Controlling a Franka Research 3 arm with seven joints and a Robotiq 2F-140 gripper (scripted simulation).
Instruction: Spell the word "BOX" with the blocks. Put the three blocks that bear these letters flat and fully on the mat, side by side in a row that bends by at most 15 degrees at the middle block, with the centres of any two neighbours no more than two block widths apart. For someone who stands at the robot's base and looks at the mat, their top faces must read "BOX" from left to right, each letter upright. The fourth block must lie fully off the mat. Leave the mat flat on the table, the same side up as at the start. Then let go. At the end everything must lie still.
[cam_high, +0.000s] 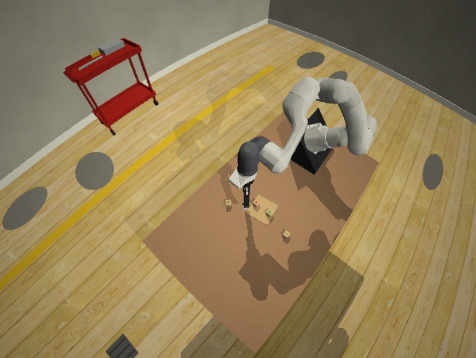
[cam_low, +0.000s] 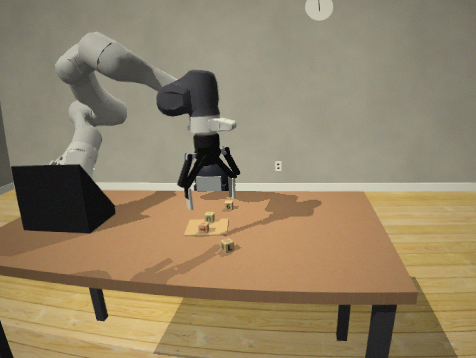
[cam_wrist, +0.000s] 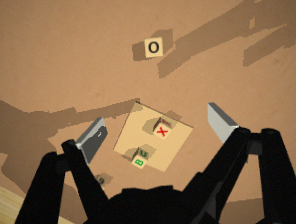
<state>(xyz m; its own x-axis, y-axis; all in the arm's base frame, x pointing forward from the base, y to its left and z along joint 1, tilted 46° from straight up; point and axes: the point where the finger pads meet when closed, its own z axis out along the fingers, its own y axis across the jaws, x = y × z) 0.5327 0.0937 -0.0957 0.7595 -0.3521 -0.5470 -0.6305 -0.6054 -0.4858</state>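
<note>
The O block is 70 mm ahead of my hand, 60 mm to the right of it and 110 mm below it. Also, from my hand: tan mat (60 mm behind, 90 mm to the left, 130 mm below).
</note>
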